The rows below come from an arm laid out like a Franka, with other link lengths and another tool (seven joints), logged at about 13 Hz.
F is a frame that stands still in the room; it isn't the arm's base.
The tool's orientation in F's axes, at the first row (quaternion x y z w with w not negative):
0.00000 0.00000 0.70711 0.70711
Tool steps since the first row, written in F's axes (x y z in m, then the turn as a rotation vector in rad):
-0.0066 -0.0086 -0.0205 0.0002 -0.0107 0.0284
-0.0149 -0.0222 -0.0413 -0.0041 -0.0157 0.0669
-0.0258 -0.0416 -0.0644 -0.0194 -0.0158 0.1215
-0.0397 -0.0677 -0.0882 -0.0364 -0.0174 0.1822
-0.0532 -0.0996 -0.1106 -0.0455 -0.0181 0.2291
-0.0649 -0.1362 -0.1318 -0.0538 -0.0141 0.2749
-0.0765 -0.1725 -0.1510 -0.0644 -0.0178 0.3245
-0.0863 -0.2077 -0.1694 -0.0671 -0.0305 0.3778
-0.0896 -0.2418 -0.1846 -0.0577 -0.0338 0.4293
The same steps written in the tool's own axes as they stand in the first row. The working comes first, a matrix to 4 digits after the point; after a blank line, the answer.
The tool's axes in the first row as the columns of a matrix, in F's axes (used below as rounded here):
0.0000 -1.0000 0.0000
1.0000 0.0000 0.0000
0.0000 0.0000 1.0000

-0.0086 0.0066 -0.0205 -0.0107 -0.0002 0.0284
-0.0222 0.0149 -0.0413 -0.0157 0.0041 0.0669
-0.0416 0.0258 -0.0644 -0.0158 0.0194 0.1215
-0.0677 0.0397 -0.0882 -0.0174 0.0364 0.1822
-0.0996 0.0532 -0.1106 -0.0181 0.0455 0.2291
-0.1362 0.0649 -0.1318 -0.0141 0.0538 0.2749
-0.1725 0.0765 -0.1510 -0.0178 0.0644 0.3245
-0.2077 0.0863 -0.1694 -0.0305 0.0671 0.3778
-0.2418 0.0896 -0.1846 -0.0338 0.0577 0.4293

